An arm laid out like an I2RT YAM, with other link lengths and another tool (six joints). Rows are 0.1 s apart.
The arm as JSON. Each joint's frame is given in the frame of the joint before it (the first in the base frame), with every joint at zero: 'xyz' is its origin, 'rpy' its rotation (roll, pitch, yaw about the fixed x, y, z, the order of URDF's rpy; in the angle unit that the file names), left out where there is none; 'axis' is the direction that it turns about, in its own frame. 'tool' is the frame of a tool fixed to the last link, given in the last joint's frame.
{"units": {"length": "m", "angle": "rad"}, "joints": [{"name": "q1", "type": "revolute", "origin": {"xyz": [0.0, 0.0, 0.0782]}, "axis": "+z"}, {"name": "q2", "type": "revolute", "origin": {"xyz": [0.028, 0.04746, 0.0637], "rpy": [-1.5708, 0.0, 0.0]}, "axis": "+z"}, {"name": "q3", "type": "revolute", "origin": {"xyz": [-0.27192, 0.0, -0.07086], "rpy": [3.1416, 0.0, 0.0]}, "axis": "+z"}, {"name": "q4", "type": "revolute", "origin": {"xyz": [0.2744, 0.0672, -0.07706]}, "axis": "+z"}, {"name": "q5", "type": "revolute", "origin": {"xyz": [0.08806, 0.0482, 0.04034], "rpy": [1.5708, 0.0, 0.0]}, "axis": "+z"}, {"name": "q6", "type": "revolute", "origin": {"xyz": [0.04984, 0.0, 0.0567], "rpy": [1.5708, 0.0, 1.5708]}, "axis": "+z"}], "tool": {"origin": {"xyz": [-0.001, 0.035, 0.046], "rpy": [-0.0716, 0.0, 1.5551]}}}
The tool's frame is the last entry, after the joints.
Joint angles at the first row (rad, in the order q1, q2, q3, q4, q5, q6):
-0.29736 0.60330 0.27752 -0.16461 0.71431 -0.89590
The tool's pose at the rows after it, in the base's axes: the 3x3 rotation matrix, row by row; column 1 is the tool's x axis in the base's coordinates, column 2 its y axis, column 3 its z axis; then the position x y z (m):
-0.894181 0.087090 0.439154; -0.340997 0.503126 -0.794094; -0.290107 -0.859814 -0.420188; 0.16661 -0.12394 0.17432
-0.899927 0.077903 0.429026; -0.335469 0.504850 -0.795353; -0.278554 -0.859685 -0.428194; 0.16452 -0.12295 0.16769
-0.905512 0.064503 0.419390; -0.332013 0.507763 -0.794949; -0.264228 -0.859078 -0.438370; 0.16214 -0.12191 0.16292
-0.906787 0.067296 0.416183; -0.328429 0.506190 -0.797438; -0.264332 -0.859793 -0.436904; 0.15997 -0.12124 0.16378
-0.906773 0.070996 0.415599; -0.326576 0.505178 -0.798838; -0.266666 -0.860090 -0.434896; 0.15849 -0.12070 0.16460
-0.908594 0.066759 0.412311; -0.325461 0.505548 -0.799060; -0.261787 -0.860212 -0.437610; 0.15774 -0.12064 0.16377
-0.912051 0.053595 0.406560; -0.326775 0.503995 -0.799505; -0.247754 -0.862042 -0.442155; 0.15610 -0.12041 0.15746
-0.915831 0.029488 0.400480; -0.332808 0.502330 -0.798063; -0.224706 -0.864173 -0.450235; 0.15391 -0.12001 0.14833
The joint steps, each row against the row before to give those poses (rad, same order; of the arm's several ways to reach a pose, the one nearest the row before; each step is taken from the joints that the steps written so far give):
0.00380 0.00573 -0.00647 0.00153 0.01677 0.00724
0.00383 0.00188 -0.01757 0.00266 0.00879 0.00421
0.00305 -0.00115 -0.01067 -0.00956 0.00572 0.00229
0.00151 -0.01559 -0.00038 -0.01596 0.00571 0.00265
0.00120 -0.01296 -0.00038 -0.01108 0.00310 0.00233
-0.00045 -0.00078 -0.00154 -0.00418 0.00109 -0.00081
0.00004 0.00000 -0.02058 0.01218 0.00232 -0.00759
-0.00003 0.00115 -0.02940 0.01797 -0.00040 -0.01490

